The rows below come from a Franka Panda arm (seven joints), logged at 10 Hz.
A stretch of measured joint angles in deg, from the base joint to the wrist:
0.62, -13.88, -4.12, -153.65, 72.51, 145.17, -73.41
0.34, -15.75, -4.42, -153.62, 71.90, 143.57, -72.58
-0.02, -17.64, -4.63, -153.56, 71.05, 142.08, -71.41
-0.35, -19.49, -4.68, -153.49, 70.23, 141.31, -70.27
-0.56, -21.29, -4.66, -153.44, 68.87, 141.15, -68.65
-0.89, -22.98, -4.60, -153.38, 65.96, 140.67, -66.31
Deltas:
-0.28, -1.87, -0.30, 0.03, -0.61, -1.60, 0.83
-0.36, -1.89, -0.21, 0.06, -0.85, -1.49, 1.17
-0.33, -1.85, -0.05, 0.07, -0.82, -0.77, 1.14
-0.21, -1.80, 0.02, 0.05, -1.36, -0.16, 1.62
-0.33, -1.69, 0.06, 0.06, -2.91, -0.48, 2.34

